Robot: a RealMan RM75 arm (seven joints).
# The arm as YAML. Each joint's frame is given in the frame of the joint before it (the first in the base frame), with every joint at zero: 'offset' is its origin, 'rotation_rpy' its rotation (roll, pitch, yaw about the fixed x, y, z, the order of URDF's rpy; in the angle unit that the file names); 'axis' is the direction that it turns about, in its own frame. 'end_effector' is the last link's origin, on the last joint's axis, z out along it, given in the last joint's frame.
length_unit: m
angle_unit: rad
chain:
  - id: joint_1
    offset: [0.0, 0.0, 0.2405]
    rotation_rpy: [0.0, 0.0, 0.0]
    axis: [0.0, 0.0, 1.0]
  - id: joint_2
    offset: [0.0, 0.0, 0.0]
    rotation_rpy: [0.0, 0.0, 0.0]
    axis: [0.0, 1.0, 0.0]
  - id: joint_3
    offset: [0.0, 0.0, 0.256]
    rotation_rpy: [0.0, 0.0, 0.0]
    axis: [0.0, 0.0, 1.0]
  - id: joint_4
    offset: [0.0, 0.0, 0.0]
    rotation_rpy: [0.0, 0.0, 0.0]
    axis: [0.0, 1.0, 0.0]
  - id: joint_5
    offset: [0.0, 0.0, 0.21]
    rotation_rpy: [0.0, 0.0, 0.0]
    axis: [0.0, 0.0, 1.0]
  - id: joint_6
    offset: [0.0, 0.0, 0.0]
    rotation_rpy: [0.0, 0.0, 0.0]
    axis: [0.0, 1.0, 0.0]
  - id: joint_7
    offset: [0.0, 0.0, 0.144]
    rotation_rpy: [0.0, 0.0, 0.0]
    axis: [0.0, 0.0, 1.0]
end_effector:
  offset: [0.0, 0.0, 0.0]
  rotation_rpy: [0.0, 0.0, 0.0]
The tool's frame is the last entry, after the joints.
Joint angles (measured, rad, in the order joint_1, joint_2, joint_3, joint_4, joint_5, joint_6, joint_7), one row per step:
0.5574 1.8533 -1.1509 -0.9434 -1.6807 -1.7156 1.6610
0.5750 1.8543 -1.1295 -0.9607 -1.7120 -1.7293 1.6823
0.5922 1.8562 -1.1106 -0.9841 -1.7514 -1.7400 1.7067
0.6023 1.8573 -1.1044 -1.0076 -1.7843 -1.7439 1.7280
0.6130 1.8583 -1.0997 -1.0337 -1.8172 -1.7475 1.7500
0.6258 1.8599 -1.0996 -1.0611 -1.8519 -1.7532 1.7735
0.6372 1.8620 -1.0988 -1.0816 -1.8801 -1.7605 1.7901
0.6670 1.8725 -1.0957 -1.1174 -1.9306 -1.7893 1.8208
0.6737 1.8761 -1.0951 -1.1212 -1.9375 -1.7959 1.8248
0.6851 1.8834 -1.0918 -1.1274 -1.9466 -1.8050 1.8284
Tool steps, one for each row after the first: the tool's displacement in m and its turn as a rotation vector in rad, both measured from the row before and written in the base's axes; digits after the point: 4 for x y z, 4 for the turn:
-0.0049 0.0032 0.0035 -0.0005 -0.0199 0.0064
-0.0047 0.0033 0.0030 0.0018 -0.0300 0.0051
-0.0030 0.0021 0.0015 0.0020 -0.0318 0.0025
-0.0036 0.0022 0.0017 0.0039 -0.0332 0.0041
-0.0044 0.0019 0.0009 0.0000 -0.0372 0.0065
-0.0037 0.0013 0.0005 -0.0013 -0.0290 0.0069
-0.0104 0.0011 -0.0010 -0.0178 -0.0470 0.0206
-0.0024 -0.0001 -0.0009 -0.0064 -0.0048 0.0048
-0.0046 0.0002 -0.0016 -0.0077 -0.0033 0.0108

